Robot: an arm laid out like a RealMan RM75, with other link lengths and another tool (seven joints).
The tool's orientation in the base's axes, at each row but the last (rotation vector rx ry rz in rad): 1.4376, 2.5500, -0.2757; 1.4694, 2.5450, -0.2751; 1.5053, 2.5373, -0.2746; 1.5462, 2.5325, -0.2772; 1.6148, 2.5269, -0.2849; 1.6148, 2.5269, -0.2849
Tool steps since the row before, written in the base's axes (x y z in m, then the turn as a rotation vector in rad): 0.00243, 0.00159, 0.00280, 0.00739, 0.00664, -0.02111; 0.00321, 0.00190, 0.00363, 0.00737, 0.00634, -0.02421; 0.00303, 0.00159, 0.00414, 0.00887, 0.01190, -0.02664; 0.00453, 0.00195, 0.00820, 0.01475, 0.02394, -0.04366; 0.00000, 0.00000, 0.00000, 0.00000, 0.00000, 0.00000; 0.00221, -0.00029, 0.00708, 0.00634, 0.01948, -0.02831
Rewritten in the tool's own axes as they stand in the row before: -0.00067, 0.00272, -0.00291, 0.00728, 0.01106, 0.01921; -0.00092, 0.00348, -0.00376, 0.00783, 0.01110, 0.02227; -0.00110, 0.00314, -0.00422, 0.01243, 0.01520, 0.02334; -0.00228, 0.00431, -0.00824, 0.02410, 0.02708, 0.03719; 0.00000, 0.00000, 0.00000, 0.00000, 0.00000, 0.00000; -0.00266, 0.00126, -0.00681, 0.02047, 0.01626, 0.02319
